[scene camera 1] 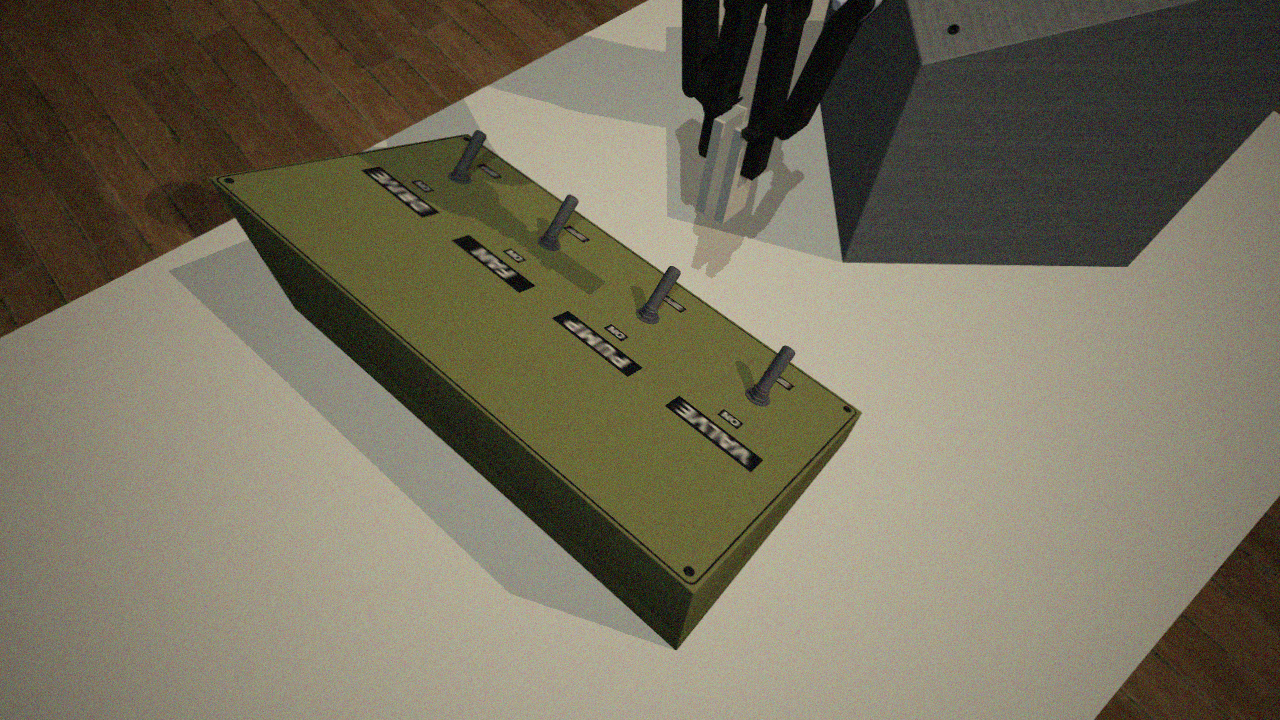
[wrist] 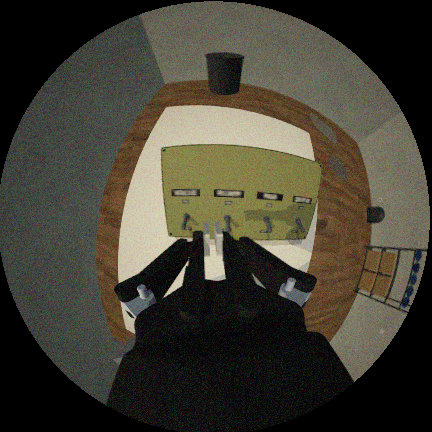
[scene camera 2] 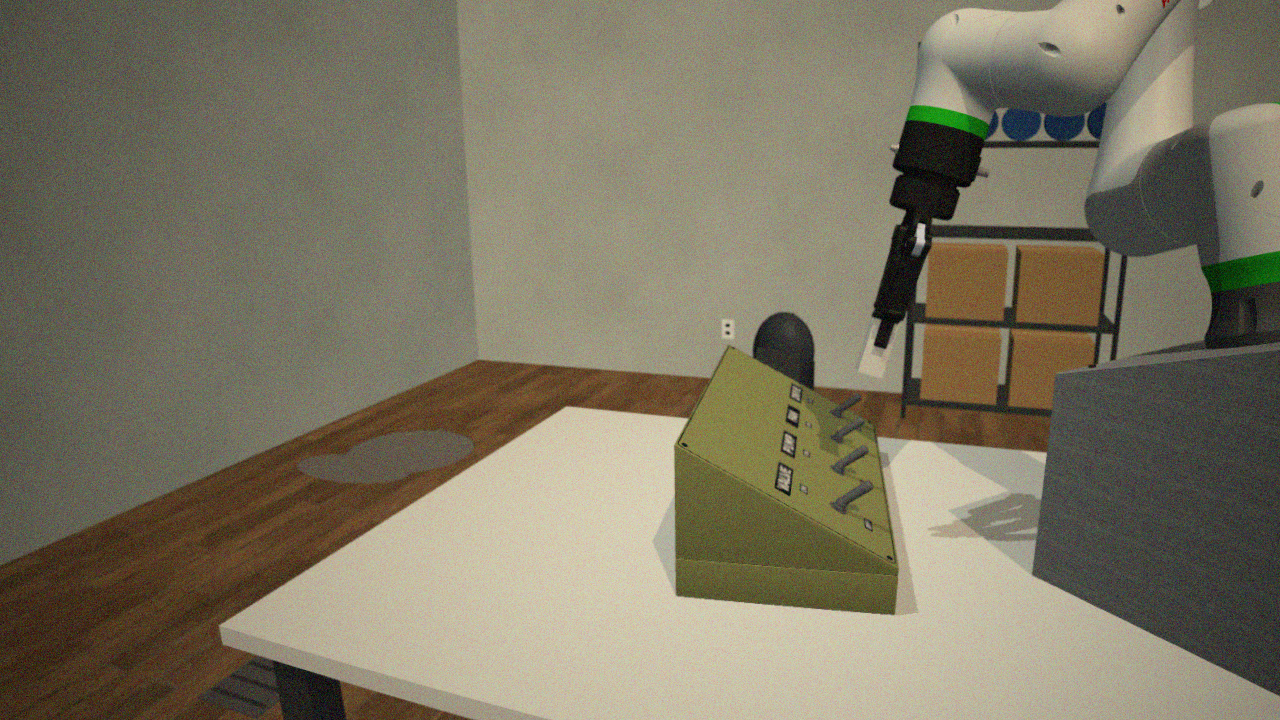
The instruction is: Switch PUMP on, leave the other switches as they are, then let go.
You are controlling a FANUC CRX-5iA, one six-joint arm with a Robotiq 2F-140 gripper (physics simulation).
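Places are measured from the arm's base along level axes (x ahead, y left, z up), in millimetres.
Pixels of known places: gripper, fingertip midpoint: (scene camera 1: 720, 208) (wrist: 211, 229) (scene camera 2: 868, 373).
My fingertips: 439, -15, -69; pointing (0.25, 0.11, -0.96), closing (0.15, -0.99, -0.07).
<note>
Behind a point stands the place of what it marks, as x, y, z.
The olive switch box (scene camera 1: 501, 358) @[612, -65, -141] (scene camera 2: 769, 528) @[532, 146, -211] (wrist: 240, 170) @[595, -68, -150] has a sloped face with labelled toggles. The PUMP lever (scene camera 1: 660, 291) @[459, -50, -189] (scene camera 2: 850, 460) @[457, -45, -195] (wrist: 228, 222) @[460, -54, -189] leans away from its ON mark, toward the box's low edge. The VALVE lever (scene camera 1: 771, 374) @[451, 69, -190] (scene camera 2: 852, 496) @[448, 74, -194] (wrist: 186, 221) @[447, 64, -190], FAN lever (scene camera 1: 560, 221) @[470, -167, -191] (scene camera 2: 848, 430) @[468, -165, -195] (wrist: 267, 223) @[470, -168, -193] and DRIVE lever (scene camera 1: 469, 154) @[479, -287, -190] (scene camera 2: 845, 406) @[480, -284, -196] lean the same way. My gripper (scene camera 1: 723, 183) @[439, -15, -69] (scene camera 2: 875, 353) @[439, -15, -69] (wrist: 211, 229) @[439, -15, -69] is shut with a narrow gap and holds nothing. It hangs above and beyond the low edge, apart from the levers.
The box stands on a white table (scene camera 1: 984, 501) @[348, 256, -307] (scene camera 2: 501, 555) @[884, 118, -307]. The grey robot pedestal (scene camera 1: 1011, 170) @[146, 85, -167] (scene camera 2: 1154, 483) @[138, 93, -142] stands on the low-edge side, close to the gripper. A black bin (wrist: 225, 75) and a shelf rack with cartons (scene camera 2: 1011, 317) are farther off.
</note>
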